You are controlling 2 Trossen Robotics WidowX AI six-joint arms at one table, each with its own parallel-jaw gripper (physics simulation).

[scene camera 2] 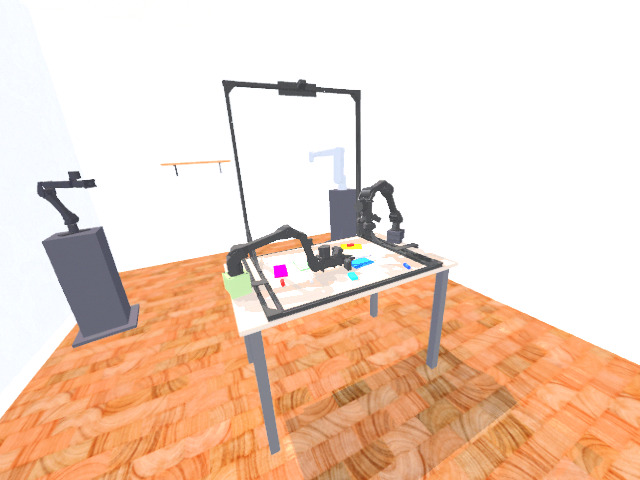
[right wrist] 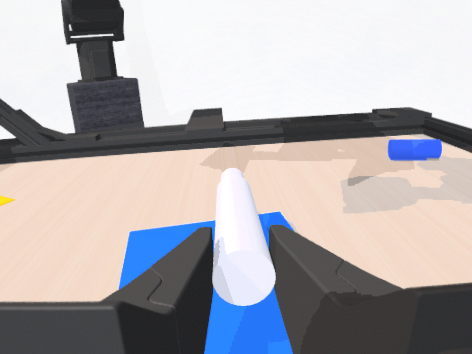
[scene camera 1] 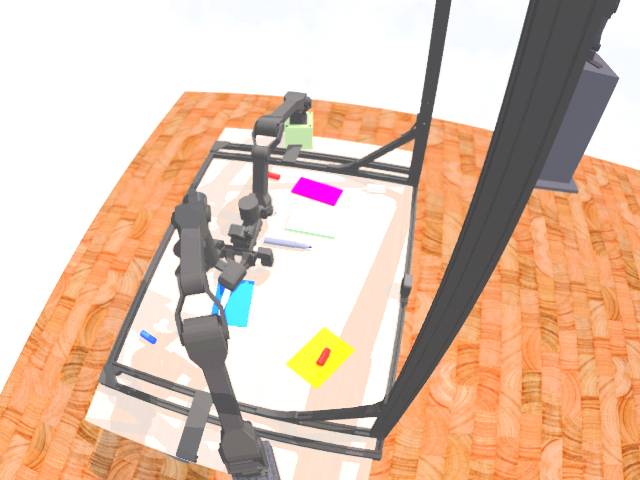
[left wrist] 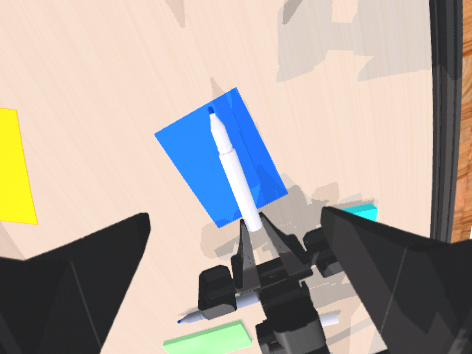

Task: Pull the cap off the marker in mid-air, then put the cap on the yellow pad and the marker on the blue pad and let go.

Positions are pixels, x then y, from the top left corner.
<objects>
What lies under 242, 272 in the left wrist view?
My right gripper.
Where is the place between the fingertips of my right gripper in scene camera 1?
231, 277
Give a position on a white marker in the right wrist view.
243, 274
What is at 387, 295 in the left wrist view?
My left gripper.
</objects>
